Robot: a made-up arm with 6 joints. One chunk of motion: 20 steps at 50 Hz.
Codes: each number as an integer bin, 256 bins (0 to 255) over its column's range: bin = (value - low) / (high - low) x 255, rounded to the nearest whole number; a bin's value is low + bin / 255 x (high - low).
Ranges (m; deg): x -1.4..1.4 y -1.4..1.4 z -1.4..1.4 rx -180..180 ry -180..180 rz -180..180
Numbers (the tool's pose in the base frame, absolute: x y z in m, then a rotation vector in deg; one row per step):
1: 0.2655 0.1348 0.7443 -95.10 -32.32 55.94
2: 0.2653 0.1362 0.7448 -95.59 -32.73 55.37
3: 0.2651 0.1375 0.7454 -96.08 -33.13 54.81
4: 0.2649 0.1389 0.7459 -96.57 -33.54 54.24
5: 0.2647 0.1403 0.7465 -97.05 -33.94 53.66
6: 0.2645 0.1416 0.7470 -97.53 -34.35 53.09
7: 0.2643 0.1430 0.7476 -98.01 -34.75 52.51
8: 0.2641 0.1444 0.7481 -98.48 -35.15 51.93
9: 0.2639 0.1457 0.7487 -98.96 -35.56 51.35
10: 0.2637 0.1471 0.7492 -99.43 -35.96 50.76
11: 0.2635 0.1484 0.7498 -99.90 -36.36 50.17
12: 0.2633 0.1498 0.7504 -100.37 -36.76 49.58
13: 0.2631 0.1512 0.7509 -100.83 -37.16 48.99
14: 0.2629 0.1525 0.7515 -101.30 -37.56 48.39
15: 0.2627 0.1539 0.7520 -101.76 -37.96 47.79
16: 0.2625 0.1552 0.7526 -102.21 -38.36 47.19
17: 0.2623 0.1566 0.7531 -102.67 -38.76 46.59
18: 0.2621 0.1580 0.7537 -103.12 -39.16 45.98
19: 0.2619 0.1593 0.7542 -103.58 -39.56 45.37
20: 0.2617 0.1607 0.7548 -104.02 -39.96 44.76
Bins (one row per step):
1: 152 140 195 60 105 167
2: 152 140 195 60 104 167
3: 152 140 195 59 104 166
4: 152 140 195 59 104 166
5: 152 140 195 59 103 166
6: 152 140 196 58 103 165
7: 152 141 196 58 103 165
8: 152 141 196 58 103 164
9: 152 141 196 57 102 164
10: 152 141 196 57 102 163
11: 151 141 196 57 102 163
12: 151 141 196 56 101 163
13: 151 141 196 56 101 162
14: 151 141 196 56 101 162
15: 151 142 196 55 101 161
16: 151 142 196 55 100 161
17: 151 142 196 55 100 161
18: 151 142 196 54 100 160
19: 151 142 196 54 99 160
20: 151 142 196 54 99 159

